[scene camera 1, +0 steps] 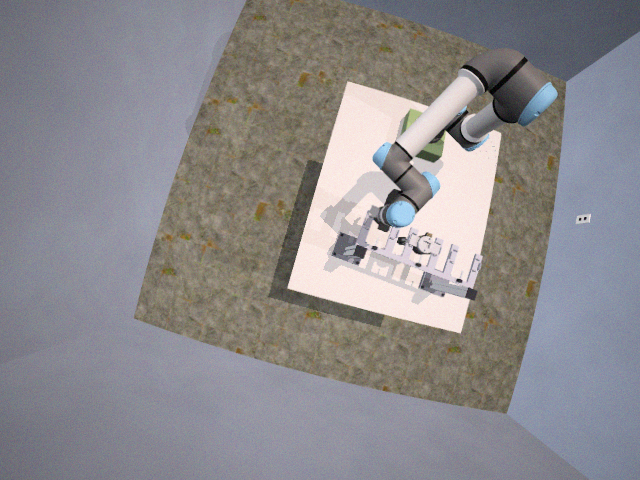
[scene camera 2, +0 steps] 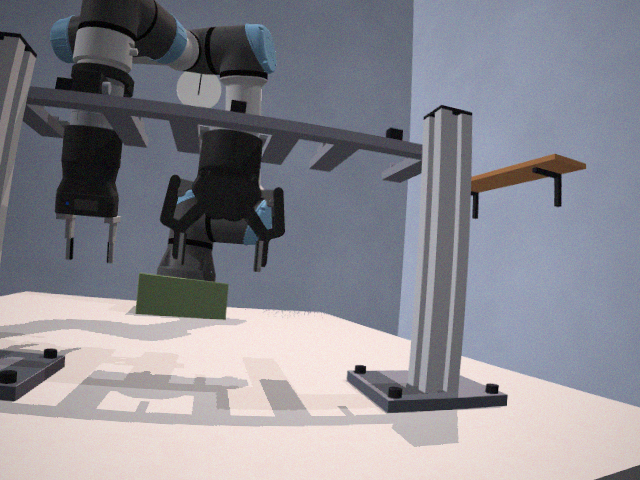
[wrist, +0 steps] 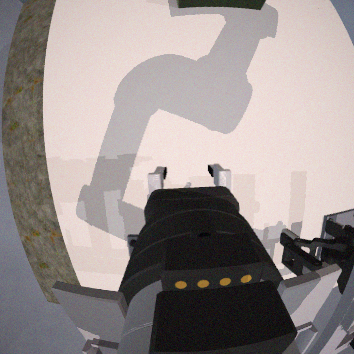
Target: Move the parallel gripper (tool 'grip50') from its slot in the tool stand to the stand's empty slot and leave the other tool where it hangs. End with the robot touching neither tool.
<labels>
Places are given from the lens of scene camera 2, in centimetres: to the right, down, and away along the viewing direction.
black adaptive gripper [scene camera 2: 227,187]: -11, -6, 48
</labels>
